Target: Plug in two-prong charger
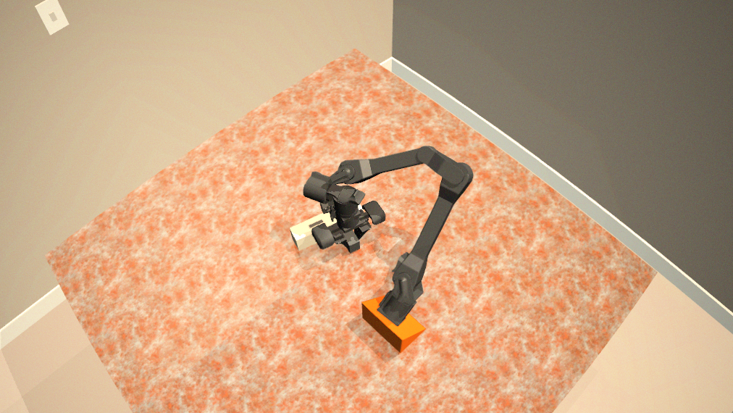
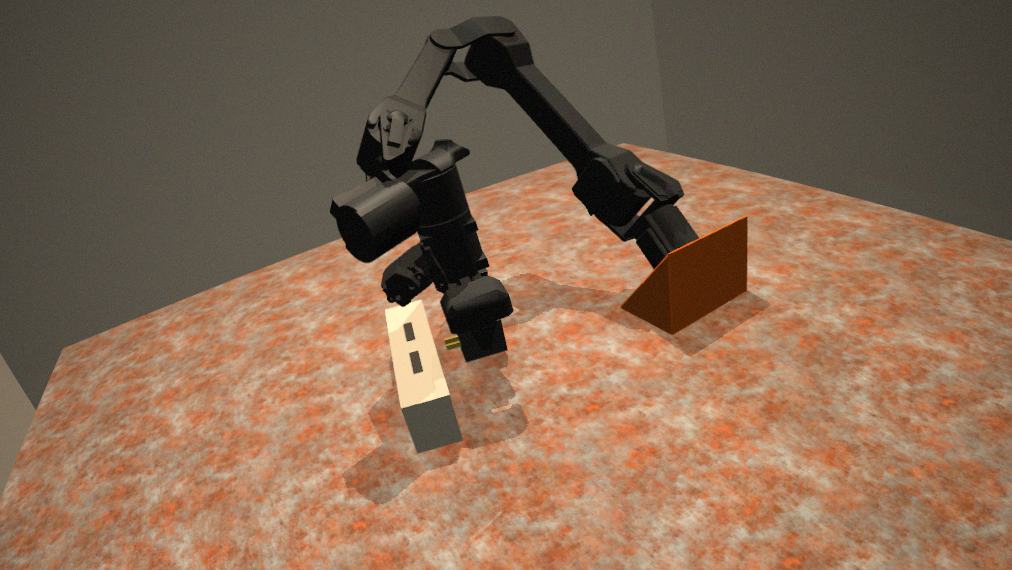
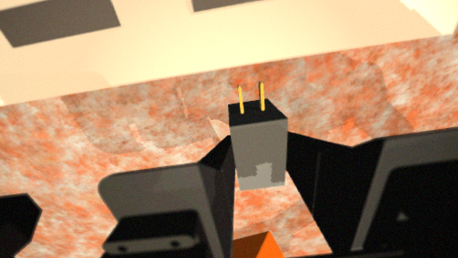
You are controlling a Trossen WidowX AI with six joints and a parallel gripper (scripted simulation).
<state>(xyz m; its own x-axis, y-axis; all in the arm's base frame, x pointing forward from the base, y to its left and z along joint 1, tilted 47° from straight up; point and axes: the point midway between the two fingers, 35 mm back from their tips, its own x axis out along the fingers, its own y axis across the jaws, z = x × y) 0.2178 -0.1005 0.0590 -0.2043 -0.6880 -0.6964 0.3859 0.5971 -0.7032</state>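
The two-prong charger lies 2 cm ahead of my gripper tip, 1 cm to the right of it and 1 cm above it.
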